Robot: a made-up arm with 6 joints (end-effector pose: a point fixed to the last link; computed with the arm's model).
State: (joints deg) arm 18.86 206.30 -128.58 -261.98 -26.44 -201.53
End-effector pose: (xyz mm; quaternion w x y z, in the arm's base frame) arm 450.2 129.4 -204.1 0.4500 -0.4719 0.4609 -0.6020
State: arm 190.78 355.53 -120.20 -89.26 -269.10 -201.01
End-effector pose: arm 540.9 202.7 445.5 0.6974 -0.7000 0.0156 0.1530
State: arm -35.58 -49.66 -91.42 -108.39 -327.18 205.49
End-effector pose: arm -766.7 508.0 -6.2 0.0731 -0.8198 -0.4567 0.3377
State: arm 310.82 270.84 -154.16 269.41 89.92 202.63
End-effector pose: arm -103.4 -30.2 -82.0 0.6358 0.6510 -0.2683 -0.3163
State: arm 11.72 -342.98 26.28 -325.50 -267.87 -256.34
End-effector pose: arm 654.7 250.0 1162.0 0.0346 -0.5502 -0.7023 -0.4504
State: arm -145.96 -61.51 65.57 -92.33 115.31 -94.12
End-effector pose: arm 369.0 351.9 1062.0 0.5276 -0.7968 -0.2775 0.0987
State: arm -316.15 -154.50 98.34 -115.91 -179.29 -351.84
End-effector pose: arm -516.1 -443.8 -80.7 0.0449 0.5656 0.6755 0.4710
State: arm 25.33 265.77 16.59 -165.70 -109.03 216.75
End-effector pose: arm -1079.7 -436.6 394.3 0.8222 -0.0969 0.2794 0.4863
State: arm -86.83 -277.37 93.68 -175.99 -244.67 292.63
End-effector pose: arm 69.8 -763.0 -297.1 0.8459 0.4965 -0.1051 0.1640
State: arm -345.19 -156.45 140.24 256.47 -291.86 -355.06
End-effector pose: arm -426.9 -200.7 280.6 0.6480 0.5021 0.3153 -0.4781
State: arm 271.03 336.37 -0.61 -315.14 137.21 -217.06
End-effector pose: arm 92.9 408.9 1270.4 0.4269 0.8577 0.0013 0.2864
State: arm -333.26 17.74 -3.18 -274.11 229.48 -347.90
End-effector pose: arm 313.0 84.3 1309.0 0.2981 0.7237 -0.5328 0.3218
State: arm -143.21 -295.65 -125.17 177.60 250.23 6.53
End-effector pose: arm -61.0 -84.0 855.9 0.8463 0.0880 -0.4053 0.3343
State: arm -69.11 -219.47 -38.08 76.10 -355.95 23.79
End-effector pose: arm 448.6 -1048.7 -448.1 0.5900 0.7788 0.0966 0.1901
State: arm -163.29 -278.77 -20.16 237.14 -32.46 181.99
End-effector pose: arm -1197.7 -460.2 614.2 0.5550 0.6497 -0.0352 -0.5183
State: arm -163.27 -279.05 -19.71 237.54 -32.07 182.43
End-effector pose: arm -1198.1 -460.4 616.1 0.5594 0.6476 -0.0409 -0.5158
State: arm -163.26 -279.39 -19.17 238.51 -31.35 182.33
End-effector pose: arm -1198.7 -460.2 619.3 0.5651 0.6427 -0.0466 -0.5152
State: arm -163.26 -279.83 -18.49 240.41 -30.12 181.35
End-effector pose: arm -1199.3 -459.4 624.7 0.5727 0.6334 -0.0525 -0.5178
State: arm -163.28 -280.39 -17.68 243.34 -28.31 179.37
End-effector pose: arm -1199.9 -457.3 632.7 0.5817 0.6191 -0.0591 -0.5243
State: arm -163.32 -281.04 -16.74 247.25 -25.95 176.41
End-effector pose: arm -1200.9 -453.9 642.4 0.5910 0.6006 -0.0677 -0.5342
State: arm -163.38 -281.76 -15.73 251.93 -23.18 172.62
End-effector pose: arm -1202.1 -448.7 653.4 0.5990 0.5795 -0.0789 -0.5470
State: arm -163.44 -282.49 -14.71 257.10 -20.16 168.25
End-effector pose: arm -1203.7 -442.4 664.2 0.6046 0.5577 -0.0930 -0.5610
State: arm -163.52 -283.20 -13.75 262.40 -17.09 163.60
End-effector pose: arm -1205.5 -434.9 674.2 0.6068 0.5373 -0.1096 -0.5754
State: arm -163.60 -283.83 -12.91 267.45 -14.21 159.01
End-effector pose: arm -1207.5 -427.2 682.4 0.6058 0.5203 -0.1268 -0.5884
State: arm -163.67 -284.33 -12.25 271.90 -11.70 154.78
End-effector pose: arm -1209.4 -420.2 688.4 0.6021 0.5075 -0.1428 -0.5996
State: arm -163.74 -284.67 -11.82 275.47 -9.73 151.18
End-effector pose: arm -1211.1 -414.2 692.3 0.5970 0.4988 -0.1554 -0.6088
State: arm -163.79 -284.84 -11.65 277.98 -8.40 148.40
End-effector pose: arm -1212.0 -410.0 694.8 0.5919 0.4937 -0.1630 -0.6160
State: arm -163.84 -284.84 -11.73 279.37 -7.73 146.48
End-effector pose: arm -1212.5 -407.3 696.0 0.5870 0.4913 -0.1651 -0.6219
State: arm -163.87 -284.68 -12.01 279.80 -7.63 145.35
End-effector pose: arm -1212.5 -406.4 695.9 0.5832 0.4908 -0.1625 -0.6266
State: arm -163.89 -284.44 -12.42 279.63 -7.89 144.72
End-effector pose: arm -1212.0 -406.4 695.5 0.5800 0.4914 -0.1567 -0.6306
